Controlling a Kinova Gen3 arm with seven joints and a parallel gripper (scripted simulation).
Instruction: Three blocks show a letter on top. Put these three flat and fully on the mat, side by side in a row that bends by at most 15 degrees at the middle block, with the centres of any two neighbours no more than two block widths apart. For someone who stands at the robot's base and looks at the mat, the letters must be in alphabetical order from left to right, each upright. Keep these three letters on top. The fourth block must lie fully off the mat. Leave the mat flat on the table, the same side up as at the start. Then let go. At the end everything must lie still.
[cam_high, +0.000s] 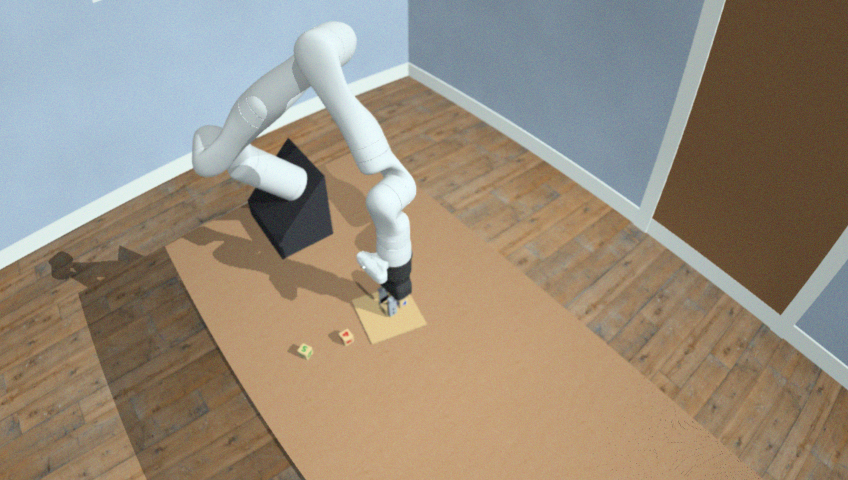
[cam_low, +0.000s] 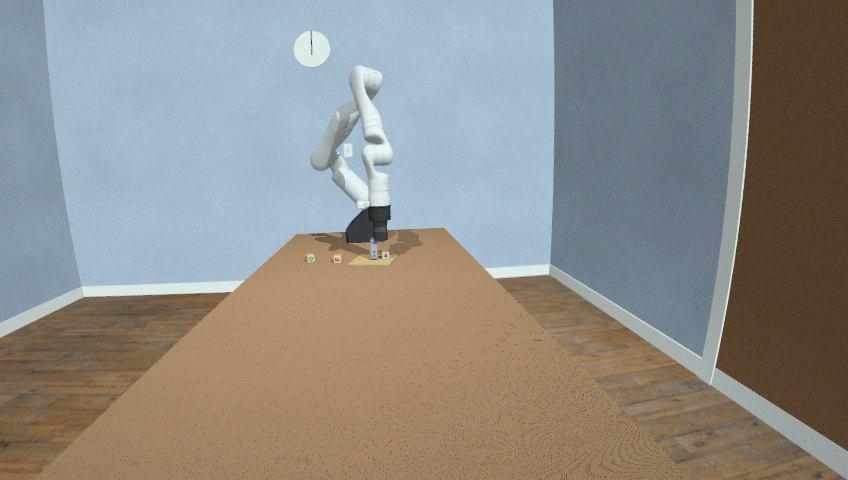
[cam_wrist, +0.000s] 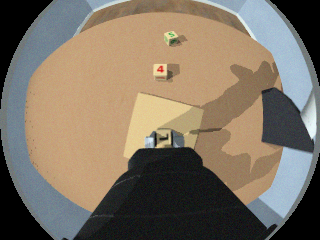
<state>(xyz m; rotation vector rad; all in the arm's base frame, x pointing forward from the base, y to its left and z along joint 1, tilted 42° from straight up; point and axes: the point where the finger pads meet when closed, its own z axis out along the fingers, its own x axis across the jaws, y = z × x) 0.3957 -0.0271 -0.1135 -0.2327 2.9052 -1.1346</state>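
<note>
My gripper is now 3 cm above the tan mat.
</note>
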